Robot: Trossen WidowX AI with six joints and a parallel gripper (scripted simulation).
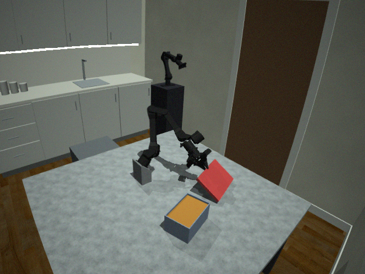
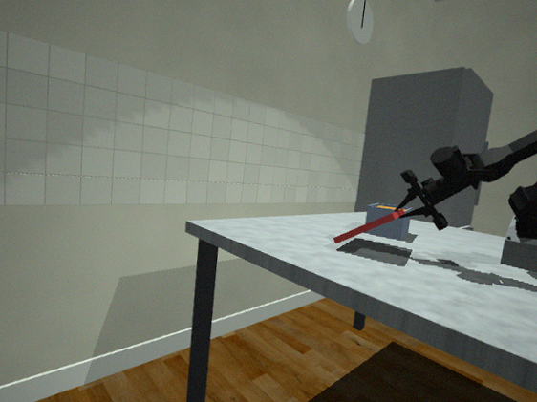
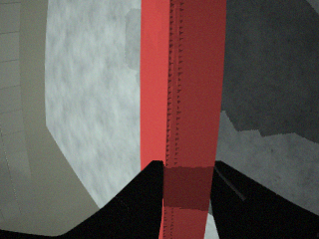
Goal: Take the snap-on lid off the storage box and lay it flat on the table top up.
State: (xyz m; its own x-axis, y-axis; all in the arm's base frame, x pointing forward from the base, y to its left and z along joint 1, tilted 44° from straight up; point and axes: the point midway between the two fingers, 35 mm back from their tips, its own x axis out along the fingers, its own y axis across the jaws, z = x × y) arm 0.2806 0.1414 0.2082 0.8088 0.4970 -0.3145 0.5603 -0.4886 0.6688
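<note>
My hand is 90 mm short of the red lid, 20 mm to the right of it and 60 mm above it. The rest, counted from my hand: storage box (160 mm ahead, 320 mm to the right, 80 mm below).
</note>
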